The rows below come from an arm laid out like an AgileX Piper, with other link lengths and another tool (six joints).
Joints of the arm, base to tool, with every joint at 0 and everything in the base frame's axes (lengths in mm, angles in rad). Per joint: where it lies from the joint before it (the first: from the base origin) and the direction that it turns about. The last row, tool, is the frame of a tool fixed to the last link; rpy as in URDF.
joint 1: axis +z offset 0 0 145.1
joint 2: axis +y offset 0 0 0
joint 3: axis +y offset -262.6 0 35.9
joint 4: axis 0.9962 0 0.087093 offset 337.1 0 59.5
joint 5: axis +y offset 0 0 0
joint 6: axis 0.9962 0 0.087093 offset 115.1 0 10.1
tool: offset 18.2 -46 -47.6 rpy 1.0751 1.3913 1.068
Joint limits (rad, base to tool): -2.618..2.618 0..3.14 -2.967..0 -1.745..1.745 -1.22..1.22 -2.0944..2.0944
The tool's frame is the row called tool.
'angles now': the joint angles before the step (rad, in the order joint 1, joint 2, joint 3, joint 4, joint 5, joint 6). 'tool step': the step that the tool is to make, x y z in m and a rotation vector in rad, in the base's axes. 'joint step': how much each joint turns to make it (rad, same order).
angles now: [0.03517 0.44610 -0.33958 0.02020 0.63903 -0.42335]
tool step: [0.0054 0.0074 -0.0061 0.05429 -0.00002 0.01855]
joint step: [0.00029 0.02636 -0.00006 0.08372 -0.02693 -0.03710]
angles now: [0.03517 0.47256 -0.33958 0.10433 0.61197 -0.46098]
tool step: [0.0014 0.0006 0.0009 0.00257 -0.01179 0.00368]
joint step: [0.00002 -0.00001 0.00012 0.00925 -0.01150 -0.00884]
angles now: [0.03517 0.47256 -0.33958 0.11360 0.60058 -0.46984]
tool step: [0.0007 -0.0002 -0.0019 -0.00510 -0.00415 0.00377]
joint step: [-0.00020 -0.00005 0.00742 0.00192 -0.01084 -0.00888]
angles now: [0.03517 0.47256 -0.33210 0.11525 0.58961 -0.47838]
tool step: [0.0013 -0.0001 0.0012 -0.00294 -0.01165 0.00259]
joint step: [-0.00032 -0.00008 0.00009 0.00264 -0.01115 -0.00735]
